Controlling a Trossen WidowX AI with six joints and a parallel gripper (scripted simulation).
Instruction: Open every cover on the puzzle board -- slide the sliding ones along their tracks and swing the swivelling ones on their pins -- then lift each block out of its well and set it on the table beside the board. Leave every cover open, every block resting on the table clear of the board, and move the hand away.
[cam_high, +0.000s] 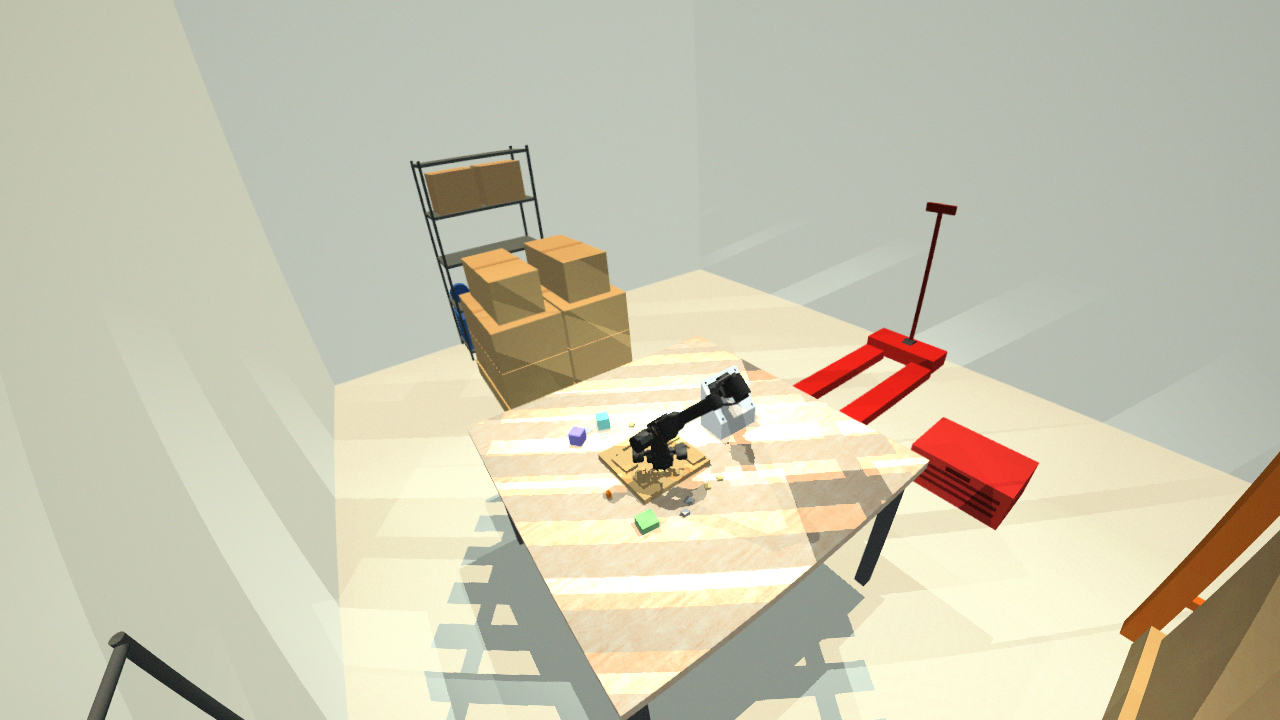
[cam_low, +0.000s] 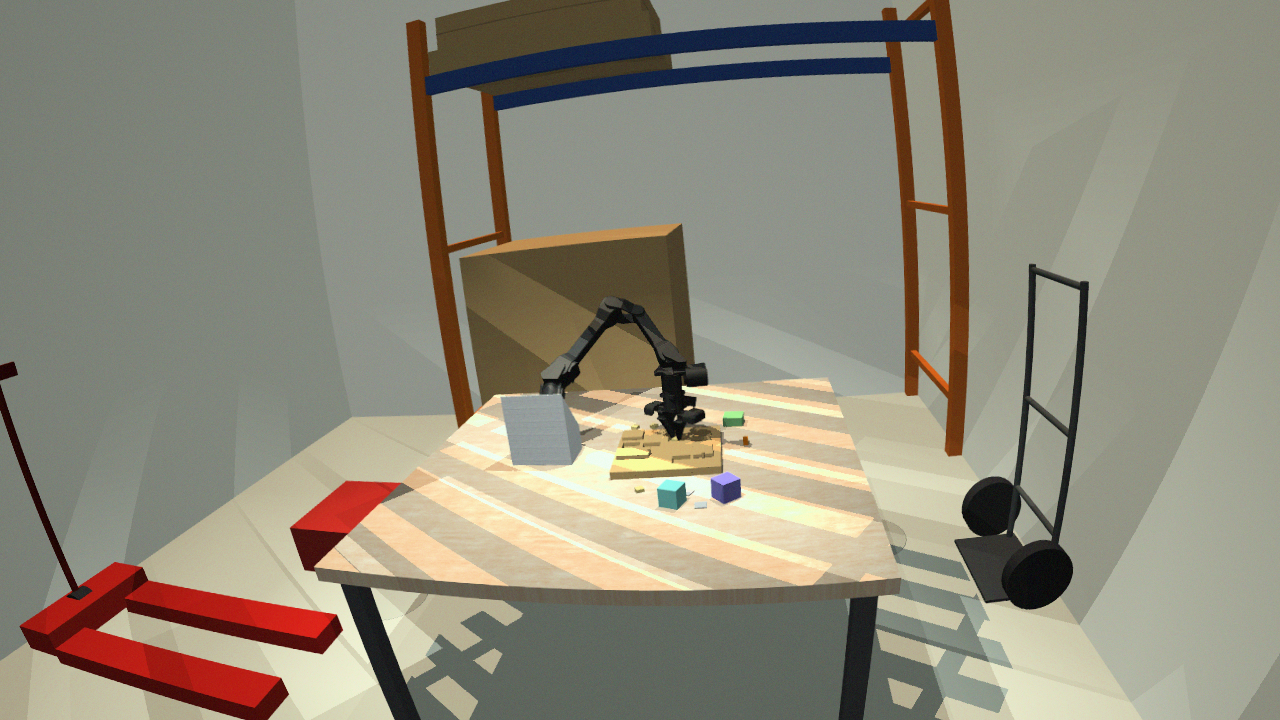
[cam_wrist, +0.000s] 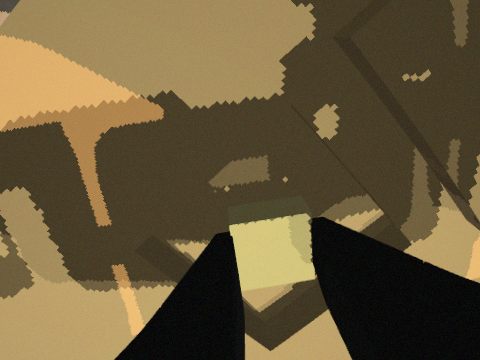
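My gripper tip is 20 mm past the wooden puzzle board and 50 mm to the left of it. The rest, counted from my gripper tip: tiny orange piece (200 mm ahead, 20 mm to the right, 10 mm below); small grey piece (40 mm ahead, 190 mm to the left, 10 mm below); green block (160 mm ahead, 150 mm to the left).
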